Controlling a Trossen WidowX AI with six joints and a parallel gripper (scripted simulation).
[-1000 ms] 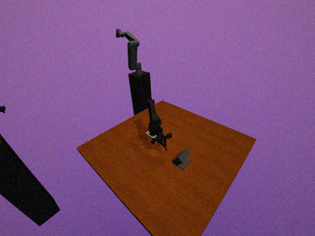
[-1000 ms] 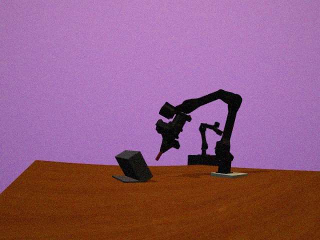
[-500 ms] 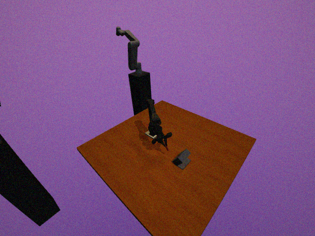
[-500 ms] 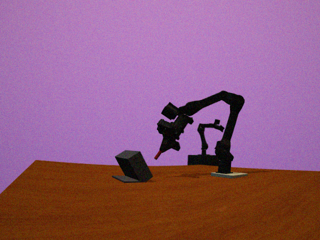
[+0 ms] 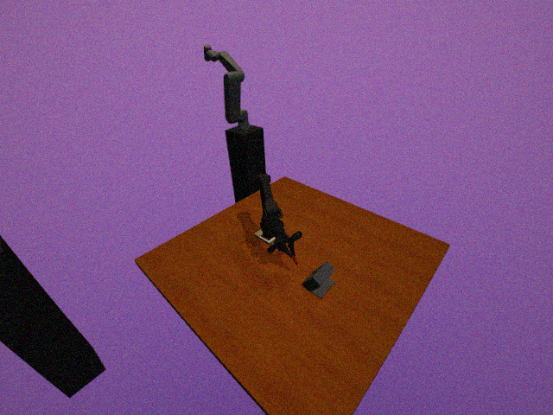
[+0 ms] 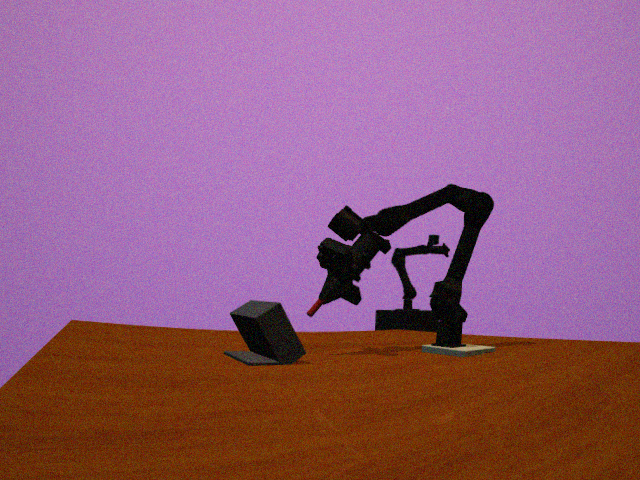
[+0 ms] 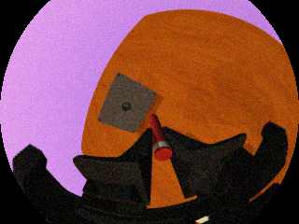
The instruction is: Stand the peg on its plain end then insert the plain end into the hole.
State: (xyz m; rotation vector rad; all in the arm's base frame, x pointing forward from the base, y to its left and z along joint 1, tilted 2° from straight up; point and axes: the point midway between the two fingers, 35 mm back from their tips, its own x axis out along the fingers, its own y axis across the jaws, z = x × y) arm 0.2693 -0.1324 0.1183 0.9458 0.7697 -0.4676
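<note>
Now: gripper tip 140 mm short of the sloped grey panel, 70 mm above it and 20 mm to the right of it. Also, from my gripper tip: red peg 10 mm behind, 10 mm above.
</note>
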